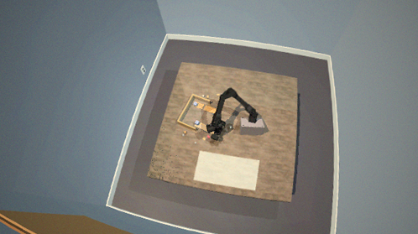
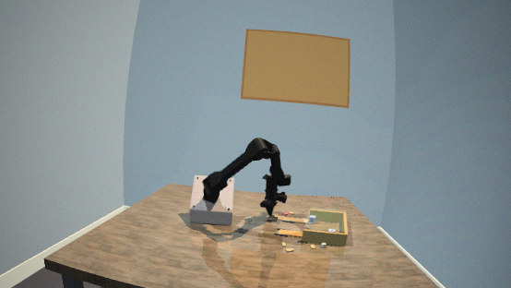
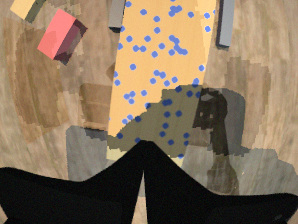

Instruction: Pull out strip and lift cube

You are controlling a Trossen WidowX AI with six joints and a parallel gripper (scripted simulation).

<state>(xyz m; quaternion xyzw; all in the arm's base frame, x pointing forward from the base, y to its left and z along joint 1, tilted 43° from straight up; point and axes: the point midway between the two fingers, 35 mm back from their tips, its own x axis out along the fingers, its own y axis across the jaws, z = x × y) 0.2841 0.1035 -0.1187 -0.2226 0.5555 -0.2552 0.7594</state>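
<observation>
My gripper tip is 8 cm short of the pink block and 6 cm to the right of it.
</observation>
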